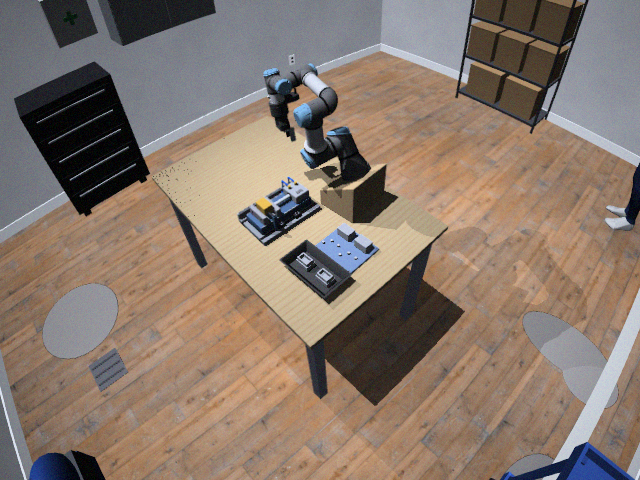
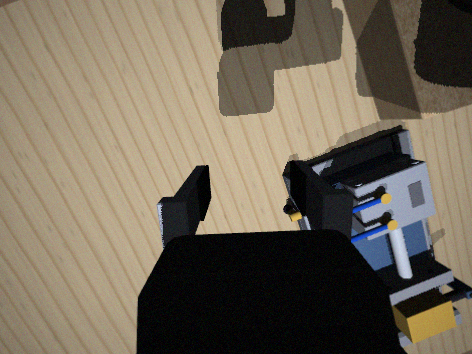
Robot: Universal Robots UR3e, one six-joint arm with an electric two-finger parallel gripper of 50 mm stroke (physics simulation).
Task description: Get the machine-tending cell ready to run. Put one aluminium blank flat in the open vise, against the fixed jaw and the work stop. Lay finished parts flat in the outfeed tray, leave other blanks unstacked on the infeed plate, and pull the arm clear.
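Frame: origin at the arm's base, x ahead, y left, z up, level; metres.
Where they show: gripper, fingertip midpoint: (image 1: 291,138) (image 2: 249,179); arm's base, link origin: (image 1: 356,173).
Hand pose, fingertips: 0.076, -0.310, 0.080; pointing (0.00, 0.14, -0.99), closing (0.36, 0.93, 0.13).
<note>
Each offset is from my fingertips to the top centre of the thing, as dx, dy, dz. "pt": to the spot under its first point.
My gripper (image 1: 290,135) (image 2: 249,179) is open and empty, high over the table's far part, beyond the vise and to one side of it. The vise assembly @(+0.227, +0.143, -0.114) (image 1: 297,192) (image 2: 420,187) sits on a dark base, with blue hoses, a white rod and a yellow block @(+0.292, +0.140, -0.097) (image 1: 264,205) (image 2: 425,321). I cannot make out whether a blank lies between its jaws. Two grey aluminium blanks @(+0.128, +0.432, -0.169) (image 1: 345,232) @(+0.130, +0.522, -0.169) (image 1: 363,243) lie apart, unstacked, on the blue infeed plate @(+0.176, +0.476, -0.205) (image 1: 350,264). Two finished parts with pockets @(pt +0.340, +0.419, -0.181) (image 1: 305,260) @(pt +0.342, +0.519, -0.180) (image 1: 324,275) lie apart, seemingly flat, in the dark outfeed tray @(pt +0.406, +0.488, -0.173) (image 1: 305,280).
A tan block-like stand (image 1: 338,204) rises by the robot's base, between the arm and the infeed plate. The outfeed tray stands against the infeed plate's side, near the table's front edge. A black drawer cabinet (image 1: 87,139) stands behind the table. A person's legs (image 1: 632,198) show at the right edge.
</note>
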